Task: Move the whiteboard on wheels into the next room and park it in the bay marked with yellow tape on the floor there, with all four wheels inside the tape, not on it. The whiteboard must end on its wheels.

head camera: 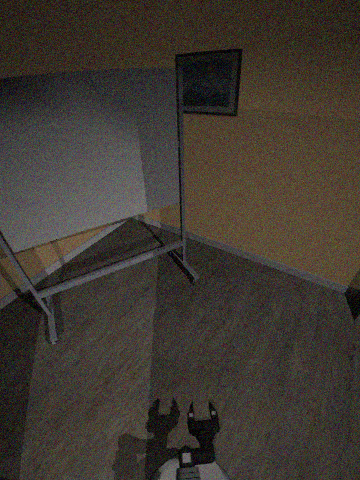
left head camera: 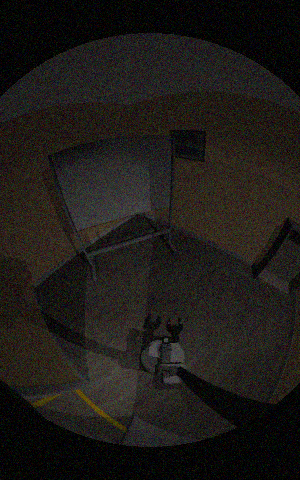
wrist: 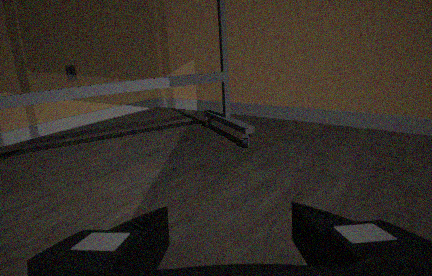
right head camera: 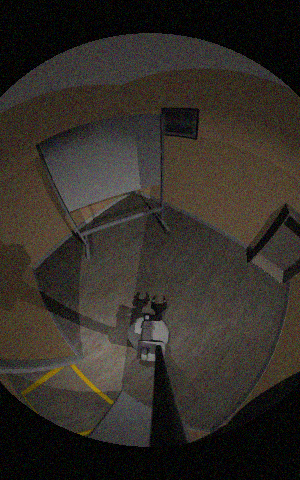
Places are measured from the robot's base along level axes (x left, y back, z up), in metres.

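Where they show: gripper, fingertip midpoint: [head camera: 200, 402] [left head camera: 173, 317] [wrist: 230, 223] [right head camera: 158, 295].
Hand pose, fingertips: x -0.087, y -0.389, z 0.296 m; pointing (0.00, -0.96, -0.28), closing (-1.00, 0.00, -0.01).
Note:
Each offset is from my fingertips to the centre of the thing. "*": to the spot under its first point.
The whiteboard {* dz +0.897, dx +0.622, dy -0.973 m} [head camera: 75, 160] [left head camera: 107, 185] [right head camera: 95, 165] stands upright on its feet near the room corner, angled to the walls. In the wrist view its lower crossbar {* dz -0.006, dx +0.552, dy -1.000 m} [wrist: 100, 91] and right foot {dz -0.239, dx -0.005, dy -1.284 m} [wrist: 230, 127] show; the wheels are too dark to make out. My gripper [head camera: 201, 407] [left head camera: 174, 322] [right head camera: 159, 299] [wrist: 230, 223] is open and empty, low over the floor, in front of the whiteboard's right foot and apart from it. Yellow tape {* dz -0.324, dx +0.683, dy +1.249 m} [left head camera: 100, 410] [right head camera: 92, 385] shows behind me at the lower left, past a wall edge; part of the bay is cut off.
A dark framed picture [head camera: 209, 82] [left head camera: 189, 145] [right head camera: 181, 123] hangs on the wall right of the whiteboard. A box-like piece of furniture [right head camera: 265, 267] stands against the right wall. A grey panel [right head camera: 122, 420] lies beside the tape at the bottom of the right head view.

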